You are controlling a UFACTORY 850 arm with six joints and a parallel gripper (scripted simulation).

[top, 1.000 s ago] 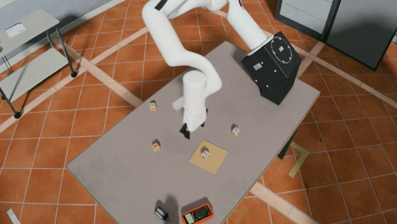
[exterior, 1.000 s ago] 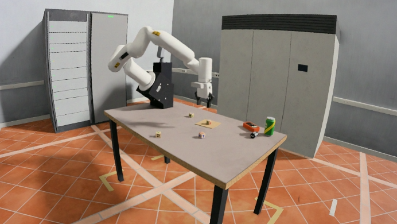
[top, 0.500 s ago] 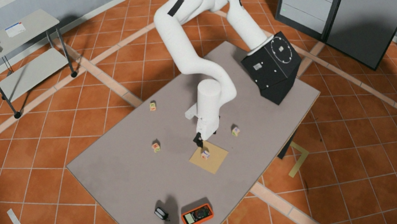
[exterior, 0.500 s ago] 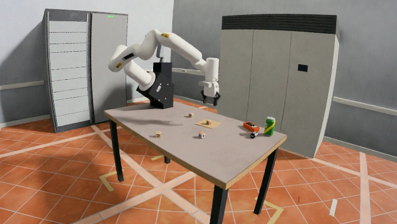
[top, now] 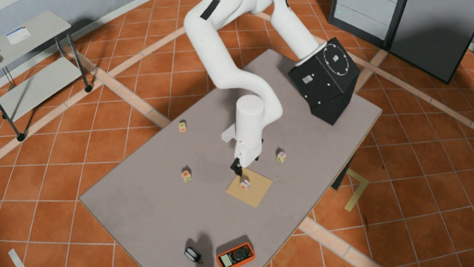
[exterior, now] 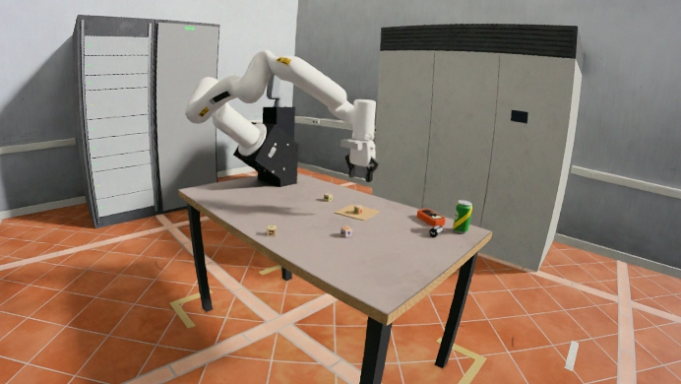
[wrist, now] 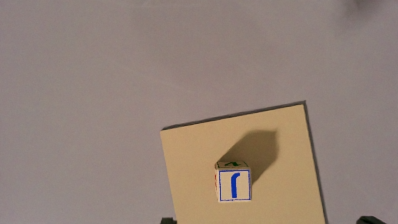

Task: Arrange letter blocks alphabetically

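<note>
Now: the tan mat 10 mm behind my hand, 10 mm to the left of it and 160 mm below it. Round my hand: green can 410 mm ahead, 140 mm to the left, 100 mm below; then orange multimeter 270 mm ahead, 160 mm to the left, 140 mm below; then small black device 350 mm ahead, 40 mm to the left, 140 mm below.
</note>
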